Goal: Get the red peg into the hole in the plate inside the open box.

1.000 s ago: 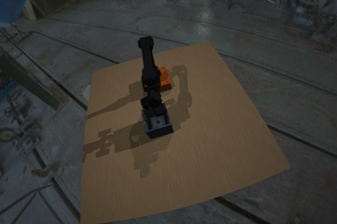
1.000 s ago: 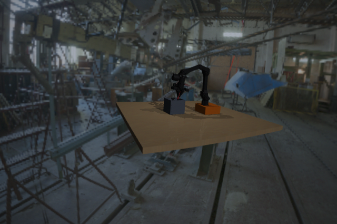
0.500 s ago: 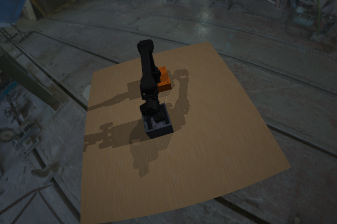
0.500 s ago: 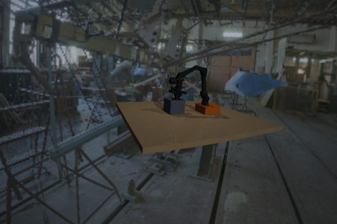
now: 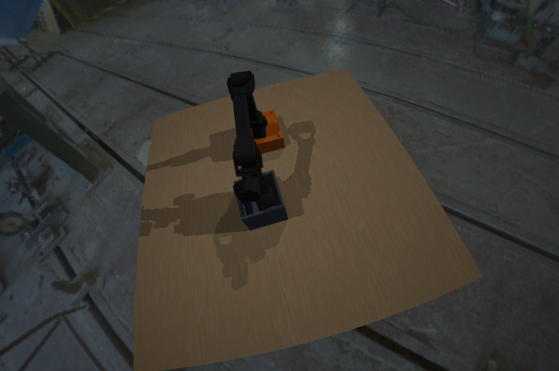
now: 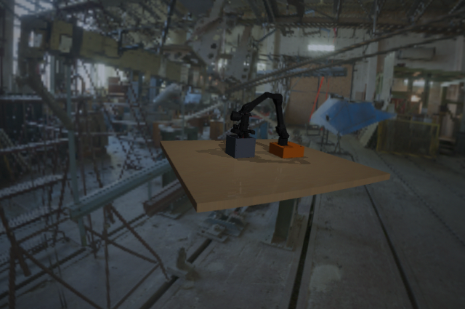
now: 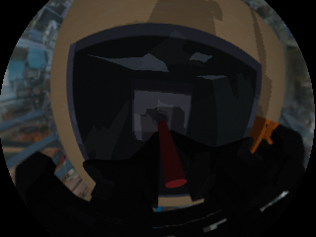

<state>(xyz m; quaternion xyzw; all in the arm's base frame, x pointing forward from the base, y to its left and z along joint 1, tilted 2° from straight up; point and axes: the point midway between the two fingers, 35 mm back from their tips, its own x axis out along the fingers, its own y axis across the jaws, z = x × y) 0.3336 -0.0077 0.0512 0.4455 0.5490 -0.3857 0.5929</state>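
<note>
Now: the red peg 2 cm above my gripper tip. From my gripper tip the other things lie so: grey plate 1 cm ahead, 1 cm to the right, 4 cm below.
</note>
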